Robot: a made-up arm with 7 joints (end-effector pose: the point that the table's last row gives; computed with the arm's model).
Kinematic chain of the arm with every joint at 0, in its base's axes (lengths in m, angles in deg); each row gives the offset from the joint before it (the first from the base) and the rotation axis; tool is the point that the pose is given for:
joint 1: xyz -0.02 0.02 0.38 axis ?
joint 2: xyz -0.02 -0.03 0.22 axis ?
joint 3: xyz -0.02 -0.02 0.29 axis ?
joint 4: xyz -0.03 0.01 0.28 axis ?
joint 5: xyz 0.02 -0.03 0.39 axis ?
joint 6: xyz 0 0 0.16 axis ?
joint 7: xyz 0.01 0 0.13 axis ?
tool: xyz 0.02 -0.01 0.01
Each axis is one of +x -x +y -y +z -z.
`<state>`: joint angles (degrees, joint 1 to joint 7).
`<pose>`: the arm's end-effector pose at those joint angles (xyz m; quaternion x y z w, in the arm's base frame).
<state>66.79 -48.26 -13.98 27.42 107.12 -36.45 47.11</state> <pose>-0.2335 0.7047 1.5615 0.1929 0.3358 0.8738 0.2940</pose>
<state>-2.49 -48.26 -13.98 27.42 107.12 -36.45 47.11</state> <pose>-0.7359 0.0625 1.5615 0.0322 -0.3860 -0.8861 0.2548</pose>
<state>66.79 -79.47 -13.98 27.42 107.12 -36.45 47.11</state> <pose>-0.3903 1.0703 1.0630 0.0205 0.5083 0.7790 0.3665</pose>
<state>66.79 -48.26 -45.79 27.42 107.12 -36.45 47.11</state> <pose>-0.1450 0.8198 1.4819 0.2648 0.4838 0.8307 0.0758</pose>
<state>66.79 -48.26 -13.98 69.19 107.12 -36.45 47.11</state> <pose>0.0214 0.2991 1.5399 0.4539 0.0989 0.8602 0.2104</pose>
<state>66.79 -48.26 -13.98 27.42 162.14 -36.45 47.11</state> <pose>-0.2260 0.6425 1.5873 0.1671 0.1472 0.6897 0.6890</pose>
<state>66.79 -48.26 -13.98 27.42 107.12 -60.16 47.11</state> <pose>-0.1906 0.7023 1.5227 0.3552 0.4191 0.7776 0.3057</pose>
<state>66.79 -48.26 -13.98 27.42 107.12 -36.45 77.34</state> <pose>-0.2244 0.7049 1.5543 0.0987 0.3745 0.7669 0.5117</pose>
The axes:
joint 1: -z
joint 2: +y
joint 3: -z
joint 4: +y
joint 5: -z
joint 6: +y
joint 7: -z

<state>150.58 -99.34 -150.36 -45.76 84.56 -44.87 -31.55</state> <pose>0.7841 0.8710 0.8126 -0.6824 -0.0651 -0.0460 0.7266</pose>
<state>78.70 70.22 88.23 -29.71 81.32 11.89 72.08</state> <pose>0.4941 -0.9460 1.0793 0.4896 0.1071 0.4370 0.7469</pose>
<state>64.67 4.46 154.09 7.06 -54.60 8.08 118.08</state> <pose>-0.1008 0.0181 1.8548 -0.0499 -0.0870 0.6244 0.7747</pose>
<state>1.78 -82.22 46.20 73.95 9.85 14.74 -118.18</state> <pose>-0.6859 -0.4791 1.1125 0.2751 -0.3092 0.7111 0.5684</pose>
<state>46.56 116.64 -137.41 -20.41 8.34 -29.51 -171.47</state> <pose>0.4335 -0.8437 -0.1137 -0.0531 -0.9330 0.3485 0.0727</pose>
